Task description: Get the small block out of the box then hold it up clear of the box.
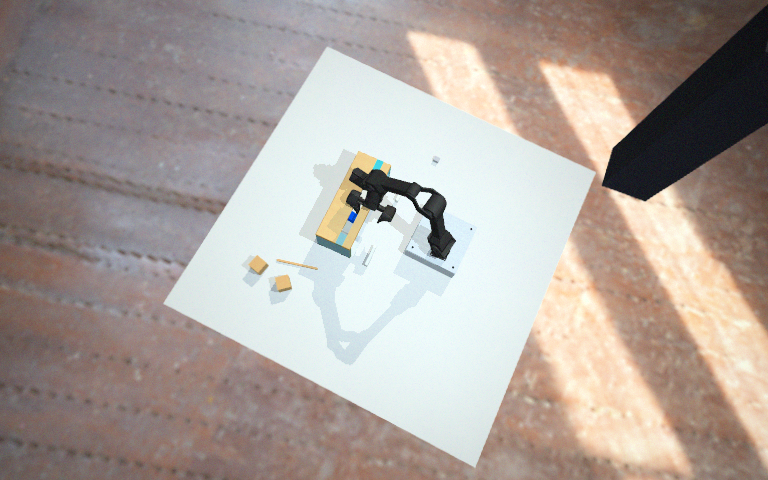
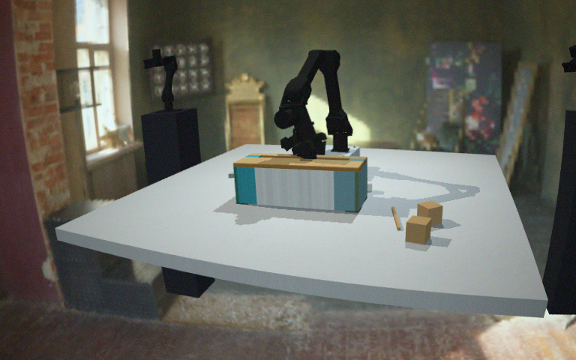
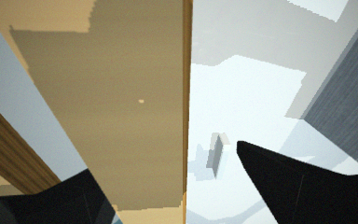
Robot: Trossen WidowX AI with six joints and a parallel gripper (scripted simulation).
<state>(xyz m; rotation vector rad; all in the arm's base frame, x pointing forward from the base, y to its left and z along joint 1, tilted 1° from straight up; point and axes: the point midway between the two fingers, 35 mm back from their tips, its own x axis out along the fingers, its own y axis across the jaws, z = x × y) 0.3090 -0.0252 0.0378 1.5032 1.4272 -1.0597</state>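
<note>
Right now my gripper tip is 6 cm short of the blue block and 2 cm to the right of it. From my gripper tip the other things lie so: long box 4 cm to the right, 4 cm ahead, 2 cm below; thin wooden stick 26 cm to the left, 19 cm ahead, 8 cm below; grey cube 38 cm to the right, 16 cm behind, 8 cm below.
</note>
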